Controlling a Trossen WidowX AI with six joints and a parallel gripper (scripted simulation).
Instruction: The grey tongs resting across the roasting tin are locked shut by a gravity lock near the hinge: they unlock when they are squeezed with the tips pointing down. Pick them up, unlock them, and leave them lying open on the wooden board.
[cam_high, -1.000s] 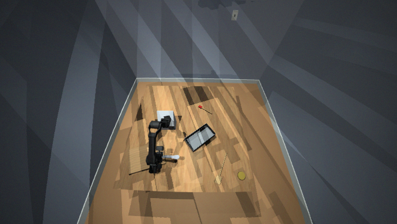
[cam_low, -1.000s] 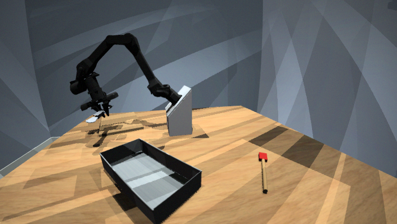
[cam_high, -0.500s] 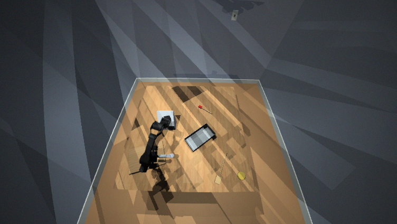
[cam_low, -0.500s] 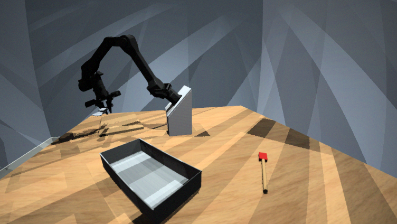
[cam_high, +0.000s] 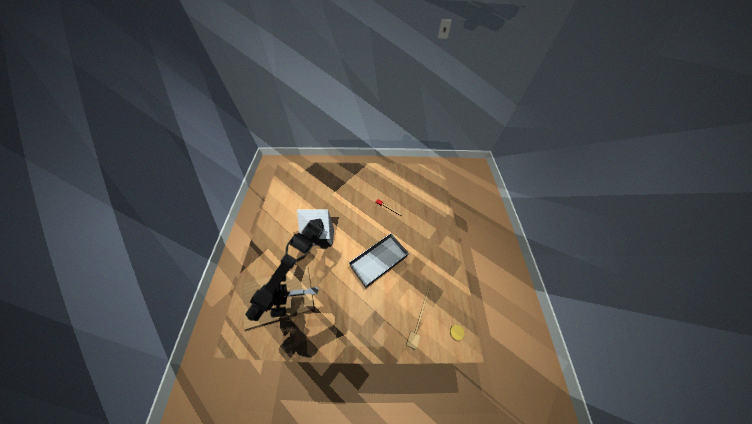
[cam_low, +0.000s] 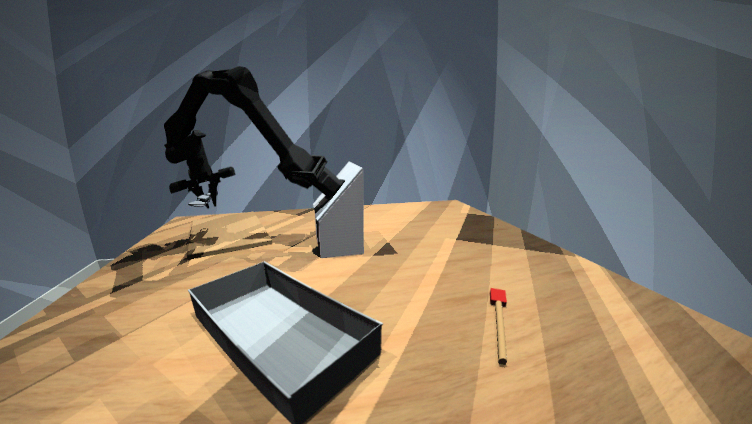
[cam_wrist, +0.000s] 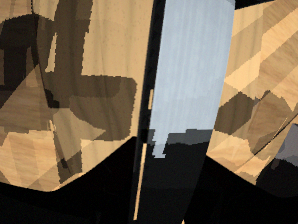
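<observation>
Now: gripper tip 80 mm past the wooden board, 20 mm to the right of it and 100 mm above it. Round my gripper tip: roasting tin 480 mm ahead, 160 mm to the left, 80 mm below.
</observation>
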